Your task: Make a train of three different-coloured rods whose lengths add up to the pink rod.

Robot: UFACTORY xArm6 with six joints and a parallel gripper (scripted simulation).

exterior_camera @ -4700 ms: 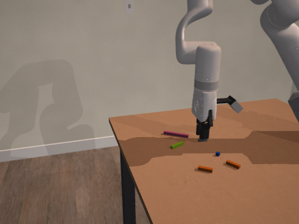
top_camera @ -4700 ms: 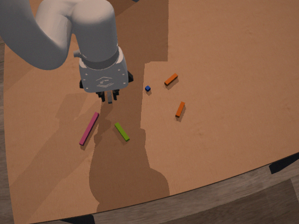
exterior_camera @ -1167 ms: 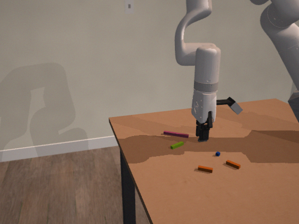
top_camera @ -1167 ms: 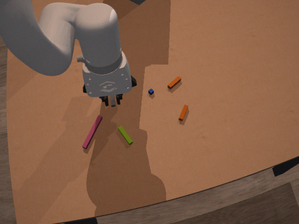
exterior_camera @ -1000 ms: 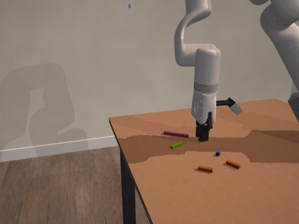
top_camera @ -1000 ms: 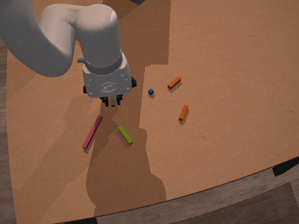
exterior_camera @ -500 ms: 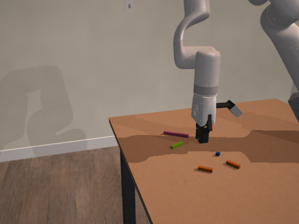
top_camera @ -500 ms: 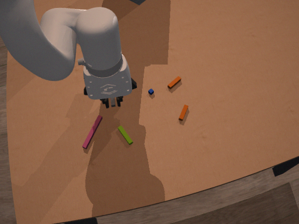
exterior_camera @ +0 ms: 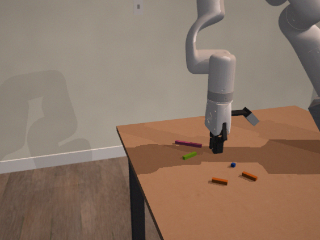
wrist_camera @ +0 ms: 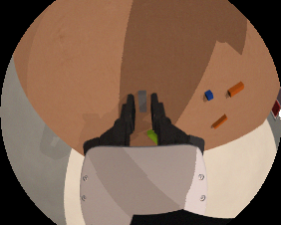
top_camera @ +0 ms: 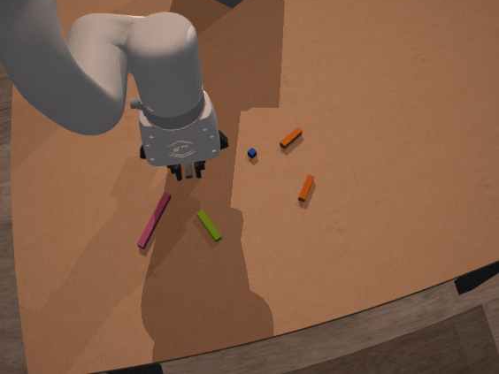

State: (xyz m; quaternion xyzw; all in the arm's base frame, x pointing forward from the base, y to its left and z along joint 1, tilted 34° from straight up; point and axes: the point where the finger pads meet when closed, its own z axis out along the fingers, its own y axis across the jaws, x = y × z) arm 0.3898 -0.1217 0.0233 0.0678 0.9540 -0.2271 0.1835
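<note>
Right now the grey rod is 20 mm below my hand. The rest, counted from my hand: lime rod 100 mm ahead, 20 mm below; pink rod 70 mm to the right, 60 mm ahead, 20 mm below; blue rod 100 mm to the left, 20 mm below, 10 mm ahead.
</note>
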